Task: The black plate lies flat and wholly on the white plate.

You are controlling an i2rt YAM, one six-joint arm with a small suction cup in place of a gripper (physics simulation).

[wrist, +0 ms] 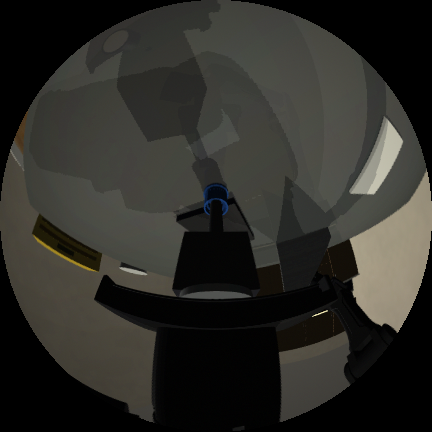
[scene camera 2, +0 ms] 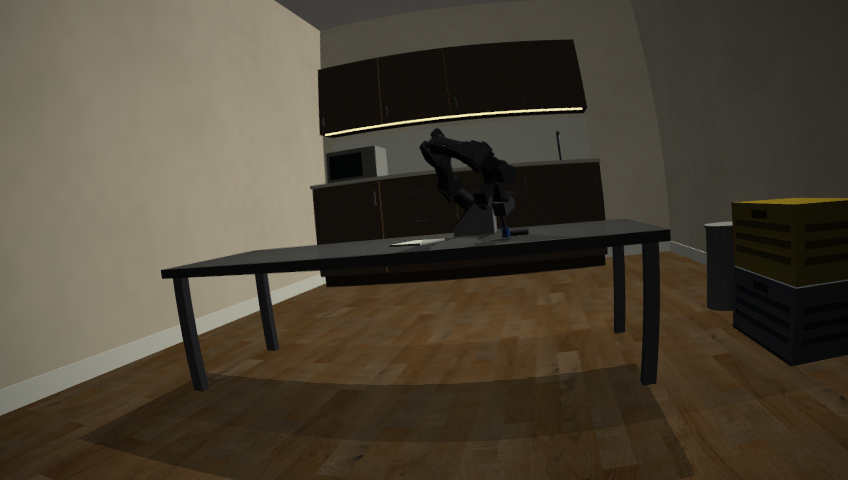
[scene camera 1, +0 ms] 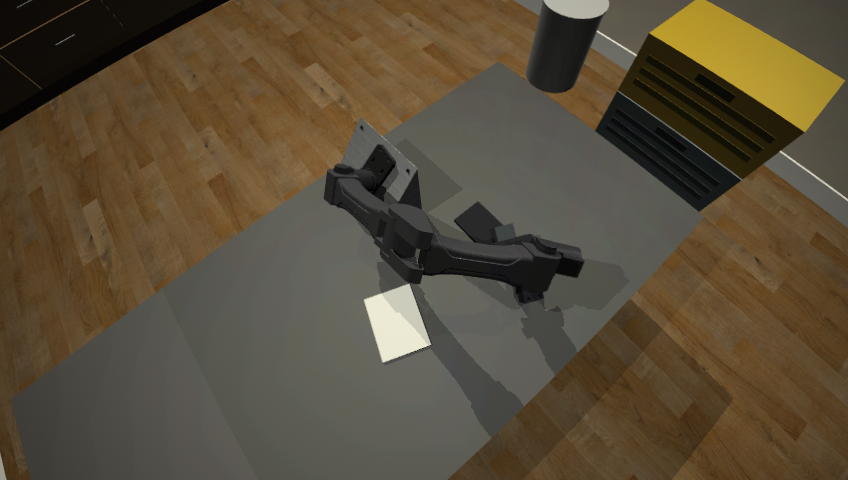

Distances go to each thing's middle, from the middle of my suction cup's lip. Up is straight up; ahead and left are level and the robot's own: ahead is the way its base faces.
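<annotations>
From the black plate (scene camera 1: 476, 221), my suction cup is 20 mm to the right, 10 mm above and 90 mm past. There's also the white plate (scene camera 1: 395, 318), and that one's 310 mm to the right of my suction cup, 10 mm behind it and 10 mm below it.
</annotations>
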